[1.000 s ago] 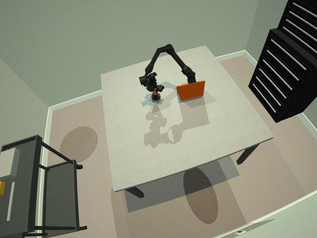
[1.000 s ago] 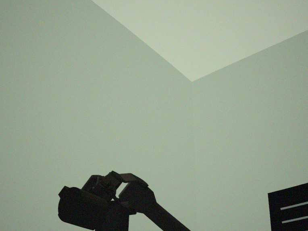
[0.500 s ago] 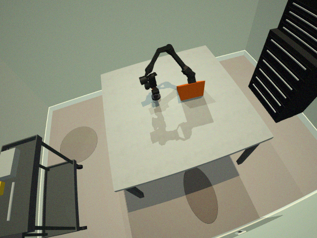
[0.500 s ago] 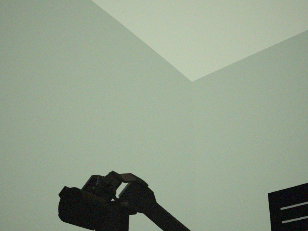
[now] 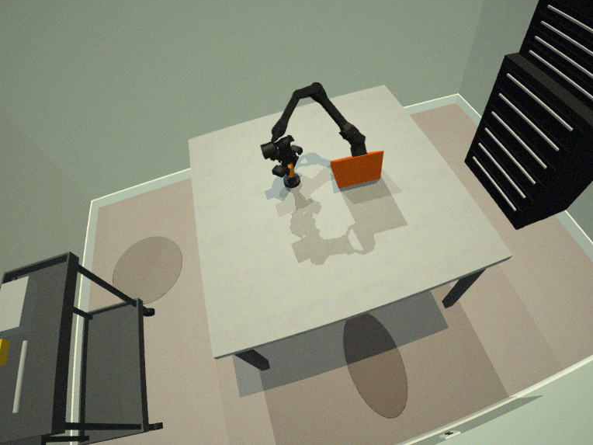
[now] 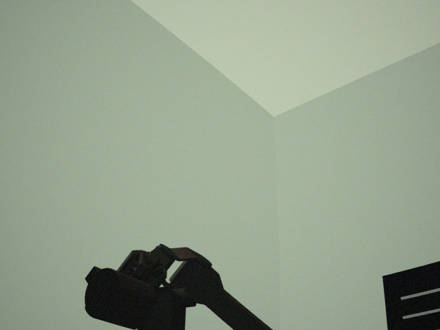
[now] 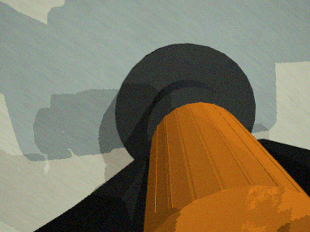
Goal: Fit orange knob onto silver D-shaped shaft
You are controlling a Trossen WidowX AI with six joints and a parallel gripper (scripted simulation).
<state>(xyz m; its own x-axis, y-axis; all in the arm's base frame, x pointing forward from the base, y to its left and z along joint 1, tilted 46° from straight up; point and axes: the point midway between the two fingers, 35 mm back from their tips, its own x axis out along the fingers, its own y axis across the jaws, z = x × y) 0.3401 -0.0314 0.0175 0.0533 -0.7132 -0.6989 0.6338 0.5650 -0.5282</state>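
The orange knob is 3 cm above my gripper tip. Also, from my gripper tip: round black pedestal (4 cm below).
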